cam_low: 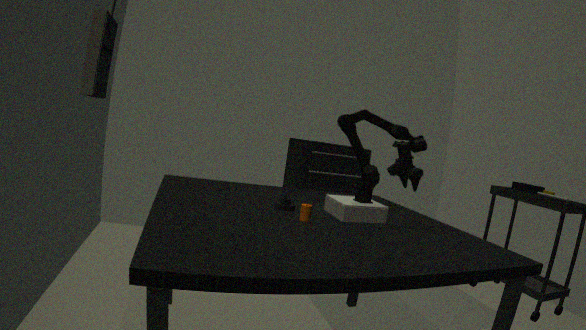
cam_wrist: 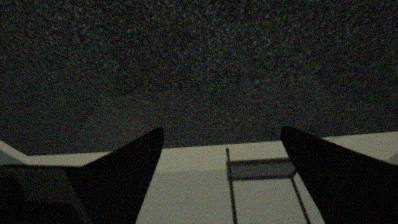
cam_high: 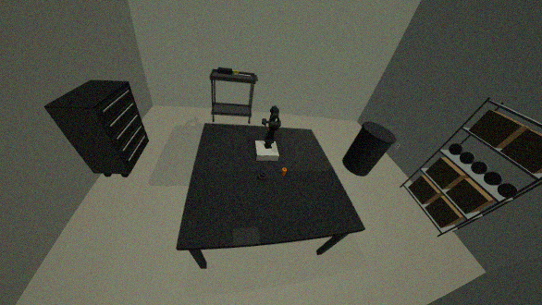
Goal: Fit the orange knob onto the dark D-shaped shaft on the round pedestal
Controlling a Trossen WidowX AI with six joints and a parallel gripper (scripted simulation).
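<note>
Now: the orange knob 50 cm ahead of my gripper tip and 12 cm below it. From my gripper tip the other things lie so: round pedestal: 51 cm ahead, 19 cm to the right, 12 cm below.
</note>
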